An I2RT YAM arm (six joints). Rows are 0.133 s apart.
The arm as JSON. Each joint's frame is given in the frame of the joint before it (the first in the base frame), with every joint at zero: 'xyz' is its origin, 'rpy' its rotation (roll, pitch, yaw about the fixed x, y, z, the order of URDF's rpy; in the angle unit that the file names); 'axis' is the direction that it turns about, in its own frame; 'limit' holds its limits. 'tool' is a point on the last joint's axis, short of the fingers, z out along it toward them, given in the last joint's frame.
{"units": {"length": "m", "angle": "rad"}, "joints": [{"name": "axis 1", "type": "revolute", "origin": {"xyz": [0.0, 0.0, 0.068], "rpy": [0.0, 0.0, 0.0]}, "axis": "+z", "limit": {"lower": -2.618, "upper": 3.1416}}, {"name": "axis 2", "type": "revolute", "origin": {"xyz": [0.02, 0.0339, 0.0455], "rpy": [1.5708, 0.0, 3.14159]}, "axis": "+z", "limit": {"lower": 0.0, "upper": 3.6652}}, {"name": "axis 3", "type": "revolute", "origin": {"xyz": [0.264, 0.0, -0.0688], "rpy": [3.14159, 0.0, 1.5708]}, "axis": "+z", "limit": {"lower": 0.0, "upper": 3.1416}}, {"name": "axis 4", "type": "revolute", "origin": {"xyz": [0.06, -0.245, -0.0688], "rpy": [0.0, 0.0, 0.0]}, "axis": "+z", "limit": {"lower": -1.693, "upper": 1.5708}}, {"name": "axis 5", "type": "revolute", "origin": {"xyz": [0.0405, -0.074, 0.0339], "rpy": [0.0, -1.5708, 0.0]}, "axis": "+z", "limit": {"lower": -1.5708, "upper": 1.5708}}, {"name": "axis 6", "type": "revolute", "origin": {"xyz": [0.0, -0.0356, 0.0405], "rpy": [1.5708, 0.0, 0.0]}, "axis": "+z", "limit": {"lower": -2.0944, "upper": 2.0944}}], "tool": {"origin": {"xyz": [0.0, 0.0, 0.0], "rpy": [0.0, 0.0, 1.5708]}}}
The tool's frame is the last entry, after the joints.
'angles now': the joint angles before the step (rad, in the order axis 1, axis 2, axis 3, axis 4, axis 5, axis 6). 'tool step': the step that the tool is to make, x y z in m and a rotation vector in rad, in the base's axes. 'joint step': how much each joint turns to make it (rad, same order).
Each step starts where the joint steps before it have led.
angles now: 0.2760 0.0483 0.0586 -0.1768 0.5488 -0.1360
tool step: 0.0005 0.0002 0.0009 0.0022 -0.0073 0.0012
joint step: 0.0003 0.0052 0.0001 0.0127 -0.0009 0.0000
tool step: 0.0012 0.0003 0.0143 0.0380 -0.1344 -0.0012
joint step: 0.0000 -0.0011 -0.0008 0.1393 0.0012 0.0000
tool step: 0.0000 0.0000 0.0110 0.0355 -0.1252 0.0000
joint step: 0.0000 -0.0001 -0.0104 0.1405 0.0000 0.0000
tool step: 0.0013 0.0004 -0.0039 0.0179 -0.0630 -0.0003
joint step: 0.0005 0.0004 -0.0433 0.1093 0.0008 -0.0001
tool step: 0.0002 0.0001 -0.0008 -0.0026 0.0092 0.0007
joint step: 0.0003 0.0011 0.0007 -0.0092 -0.0004 0.0001
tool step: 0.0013 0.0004 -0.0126 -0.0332 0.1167 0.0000
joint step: 0.0004 0.0002 -0.0001 -0.1210 0.0004 0.0000
